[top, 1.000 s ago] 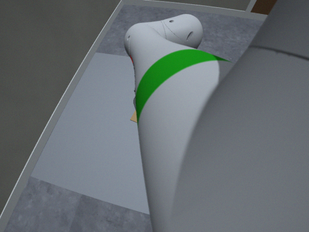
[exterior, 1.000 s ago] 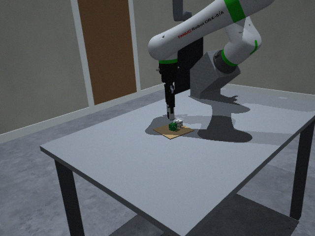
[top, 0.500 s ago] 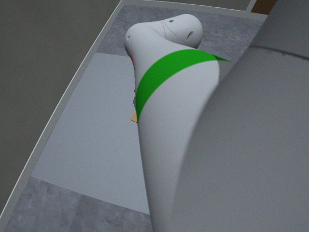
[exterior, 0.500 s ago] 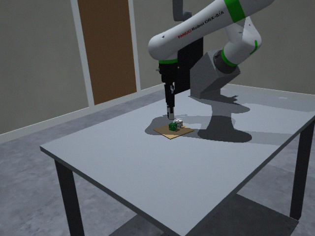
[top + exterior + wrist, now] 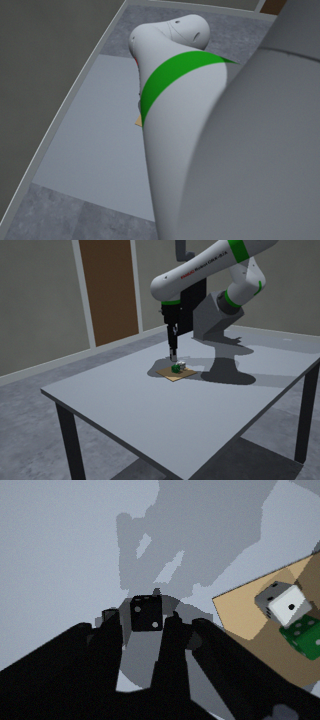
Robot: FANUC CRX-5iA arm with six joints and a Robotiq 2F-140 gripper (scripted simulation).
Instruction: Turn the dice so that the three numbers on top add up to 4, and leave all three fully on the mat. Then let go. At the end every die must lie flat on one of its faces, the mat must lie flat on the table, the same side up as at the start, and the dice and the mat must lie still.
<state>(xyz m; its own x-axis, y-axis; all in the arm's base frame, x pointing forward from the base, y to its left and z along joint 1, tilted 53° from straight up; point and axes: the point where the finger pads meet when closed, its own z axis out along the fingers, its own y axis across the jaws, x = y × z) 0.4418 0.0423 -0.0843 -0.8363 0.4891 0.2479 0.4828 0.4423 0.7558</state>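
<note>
Right now my hand is 10 cm short of the green die, 12 cm to the right of it and 2 cm above it. From my hand the other things lie so: tan mat (10 cm ahead, 12 cm to the left, 3 cm below); then white die (6 cm ahead, 12 cm to the left, 2 cm below); then black die (2 cm below).
</note>
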